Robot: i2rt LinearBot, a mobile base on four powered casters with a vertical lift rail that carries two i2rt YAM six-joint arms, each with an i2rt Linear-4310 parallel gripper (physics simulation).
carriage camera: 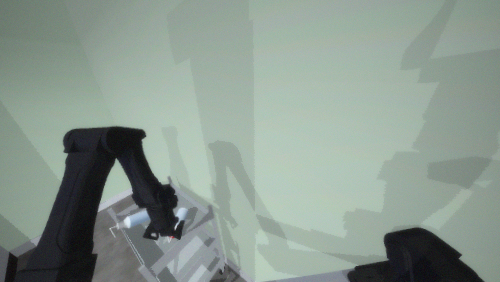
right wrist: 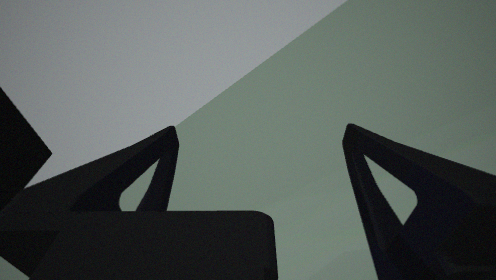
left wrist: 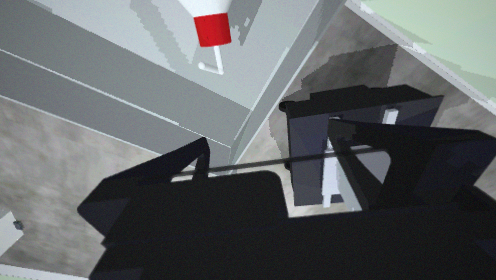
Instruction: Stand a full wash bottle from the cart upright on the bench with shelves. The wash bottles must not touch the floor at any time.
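Frame: origin at the left arm's base, x right, y ahead, z up, level; centimetres.
Where they show: left gripper, between the fingertips: (carriage camera: 169, 238) (left wrist: 266, 135); right gripper, between the fingertips: (right wrist: 260, 134).
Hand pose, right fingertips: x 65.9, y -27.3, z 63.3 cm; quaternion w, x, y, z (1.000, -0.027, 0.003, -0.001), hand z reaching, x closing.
Note:
Each offset is from my right fingertips to the top centre of the thing. "spot": to the spot under its first point.
A wash bottle with a red cap {dx -70.8, dy +66.4, dz -87.4 cm} (carriage camera: 171, 237) (left wrist: 213, 30) is on the grey cart {spot: dx -86.8, dy +58.9, dz -95.3 cm} (carriage camera: 140, 245) (left wrist: 125, 107) and appears to lie on its side. Its cap and bent spout point toward my left gripper in the left wrist view, where most of its body is cut off. A second, pale blue wash bottle {spot: dx -91.9, dy +67.8, dz -88.2 cm} (carriage camera: 136, 220) with a white cap is on the cart, left of my left gripper. My left gripper (carriage camera: 164, 236) (left wrist: 266, 135) is open and empty, over the cart near the red cap. My right gripper (right wrist: 260, 134) is open and empty. The bench with shelves cannot be made out.
A dark box-shaped thing (left wrist: 307, 137) with white bars stands on the floor beyond the cart's corner. A small white thing (left wrist: 7, 235) shows at the lower left of the left wrist view. My right arm (carriage camera: 420, 255) is at the lower right, before the green wall (carriage camera: 325, 100).

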